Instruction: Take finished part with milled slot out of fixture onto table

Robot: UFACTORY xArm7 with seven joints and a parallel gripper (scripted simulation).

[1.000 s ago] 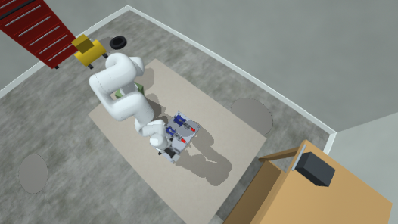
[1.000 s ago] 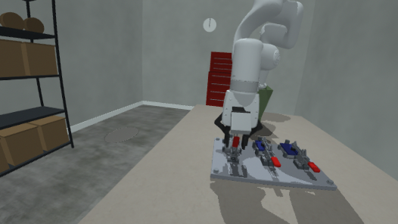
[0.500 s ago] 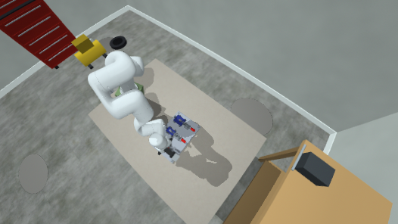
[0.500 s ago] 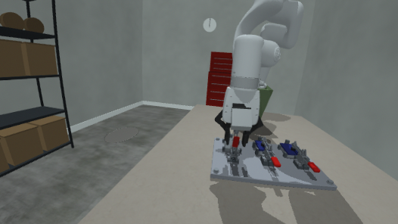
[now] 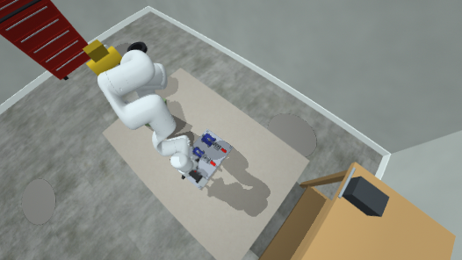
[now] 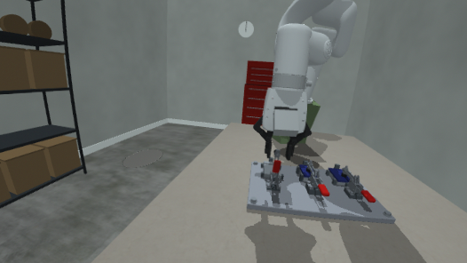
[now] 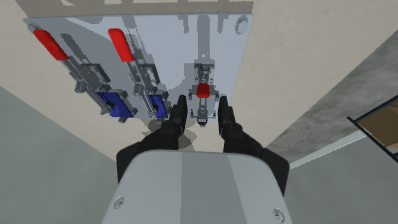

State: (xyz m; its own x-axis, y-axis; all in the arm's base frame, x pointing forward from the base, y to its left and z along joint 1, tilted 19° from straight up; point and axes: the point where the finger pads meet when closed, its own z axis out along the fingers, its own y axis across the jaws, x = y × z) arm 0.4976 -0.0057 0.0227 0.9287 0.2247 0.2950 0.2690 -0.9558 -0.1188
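Right now the finished grey part is 10 cm below my hand, 10 cm behind it and 3 cm to the right of it. The rest, counted from my hand: grey fixture plate 12 cm below, 10 cm to the left, 6 cm behind.
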